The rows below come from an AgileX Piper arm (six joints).
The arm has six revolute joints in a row. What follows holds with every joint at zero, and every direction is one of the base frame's.
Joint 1 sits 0.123 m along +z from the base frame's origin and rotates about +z.
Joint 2 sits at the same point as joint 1 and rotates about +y.
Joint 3 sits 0.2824 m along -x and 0.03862 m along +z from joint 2 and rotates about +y.
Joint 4 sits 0.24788 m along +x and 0.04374 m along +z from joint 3 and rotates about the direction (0.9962, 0, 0.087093).
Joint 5 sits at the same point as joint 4 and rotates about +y.
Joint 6 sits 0.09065 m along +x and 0.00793 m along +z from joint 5 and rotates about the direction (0.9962, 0, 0.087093).
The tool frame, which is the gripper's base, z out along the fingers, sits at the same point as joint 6; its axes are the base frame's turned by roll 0, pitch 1.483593 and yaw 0 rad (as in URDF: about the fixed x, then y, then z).
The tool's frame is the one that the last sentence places.
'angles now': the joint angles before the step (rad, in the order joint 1, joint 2, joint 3, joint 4, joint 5, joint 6). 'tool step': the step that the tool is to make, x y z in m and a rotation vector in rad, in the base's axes. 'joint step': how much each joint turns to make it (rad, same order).
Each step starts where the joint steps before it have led.
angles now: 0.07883, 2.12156, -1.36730, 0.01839, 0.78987, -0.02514
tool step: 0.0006, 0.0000, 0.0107, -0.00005, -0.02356, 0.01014
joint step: 0.00002, -0.02423, -0.00458, -0.00097, 0.00544, -0.00953
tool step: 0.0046, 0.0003, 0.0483, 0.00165, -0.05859, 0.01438
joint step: -0.00003, -0.07880, -0.07459, -0.00211, 0.09501, -0.01214
